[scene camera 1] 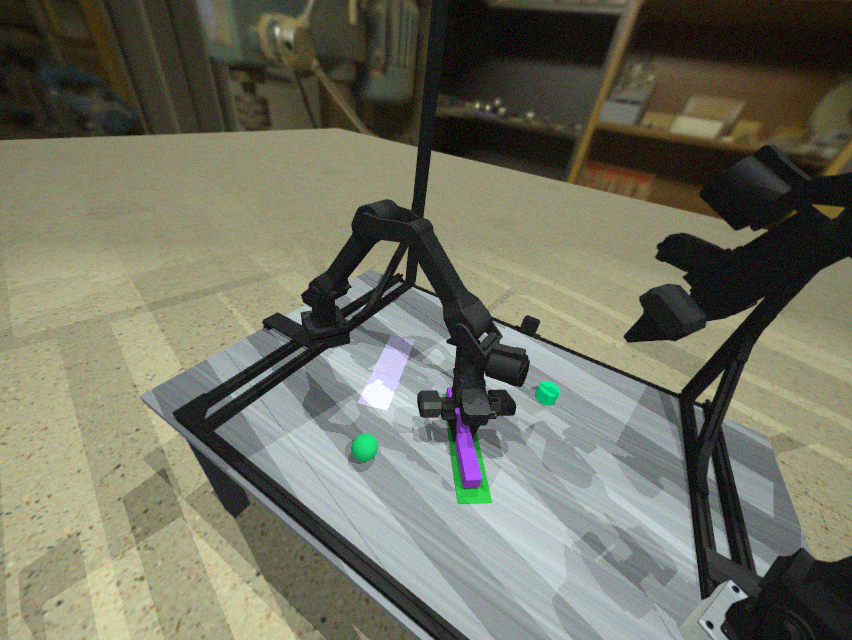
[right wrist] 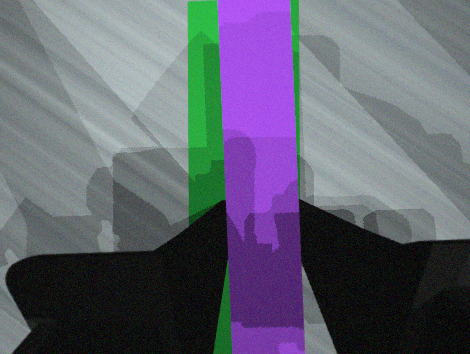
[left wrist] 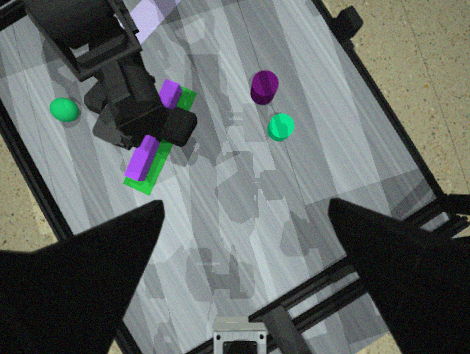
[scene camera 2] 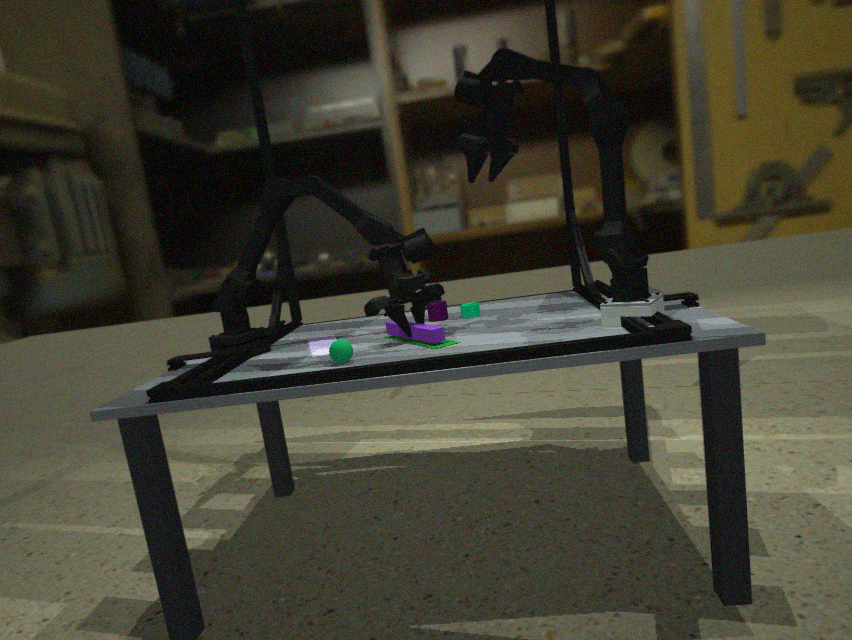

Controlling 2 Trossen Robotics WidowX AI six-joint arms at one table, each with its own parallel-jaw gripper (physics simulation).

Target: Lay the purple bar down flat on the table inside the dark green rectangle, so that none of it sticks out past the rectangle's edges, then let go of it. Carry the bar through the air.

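Places are measured from the left arm's base along level axes (x down, y left, z ahead), in millimetres.
Pixels of known places: left gripper, fingertip midpoint: (scene camera 1: 644, 332) (left wrist: 246, 206) (scene camera 2: 480, 182); right gripper, fingertip midpoint: (scene camera 1: 461, 439) (right wrist: 258, 207) (left wrist: 153, 137) (scene camera 2: 416, 334); left arm's base, link origin: (scene camera 2: 631, 298); right arm's base, link origin: (scene camera 1: 324, 318) (scene camera 2: 237, 332).
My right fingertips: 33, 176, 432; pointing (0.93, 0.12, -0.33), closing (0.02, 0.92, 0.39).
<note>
Ahead of a thing's pixels: the offset from my right fingertips to its top centre, as dx, dy, dz. "pt": to the spot under its first point.
The purple bar {-23, -5, +11} (scene camera 1: 466, 454) (scene camera 2: 427, 333) (left wrist: 142, 160) (right wrist: 257, 100) is level, low over the dark green rectangle {pt +13, +39, -99} (scene camera 1: 473, 496) (scene camera 2: 449, 343) (left wrist: 159, 162) (right wrist: 200, 100), their lengths nearly parallel. A small gap seems to show beneath it in scene camera 2. In the right wrist view, more green shows left of the bar than right. My right gripper (scene camera 1: 464, 430) (scene camera 2: 413, 329) (right wrist: 258, 207) is shut on the bar near its middle and hides part of it. My left gripper (scene camera 1: 643, 296) (scene camera 2: 481, 180) (left wrist: 246, 206) is open and empty, high above the table.
A green ball {-35, +186, +60} (scene camera 1: 364, 447) (scene camera 2: 340, 350) (left wrist: 64, 109) lies left of the rectangle. A teal cylinder {-19, -266, +16} (scene camera 1: 547, 393) (scene camera 2: 469, 310) (left wrist: 281, 127) and a dark purple cylinder {-33, -233, +97} (scene camera 2: 437, 310) (left wrist: 264, 87) stand beyond it. A pale purple rectangle {pt +12, +60, +239} (scene camera 1: 387, 372) (scene camera 2: 320, 346) (left wrist: 150, 20) marks the table.
</note>
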